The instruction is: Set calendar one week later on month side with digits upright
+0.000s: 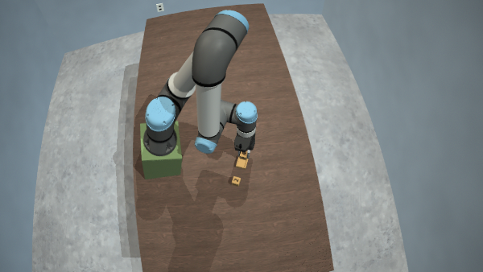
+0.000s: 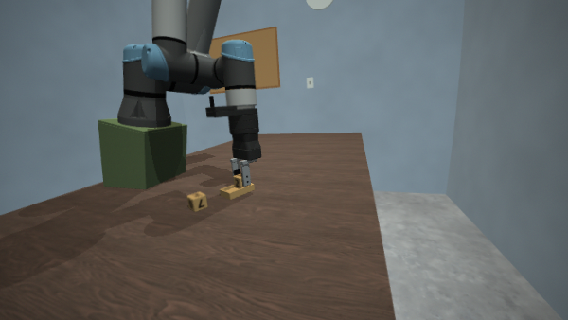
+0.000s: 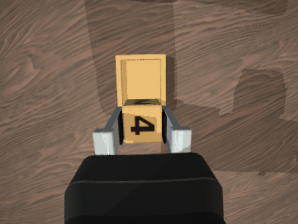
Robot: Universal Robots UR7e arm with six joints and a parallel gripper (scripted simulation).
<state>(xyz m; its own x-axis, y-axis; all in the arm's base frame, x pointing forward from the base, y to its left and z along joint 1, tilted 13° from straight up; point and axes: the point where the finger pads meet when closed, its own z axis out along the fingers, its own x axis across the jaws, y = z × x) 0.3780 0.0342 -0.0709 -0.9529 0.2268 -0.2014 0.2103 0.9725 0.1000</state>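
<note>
Right now the wooden cube is 1 cm below my hand. Round my hand: wooden calendar tray: 2 cm to the right, 3 cm below.
</note>
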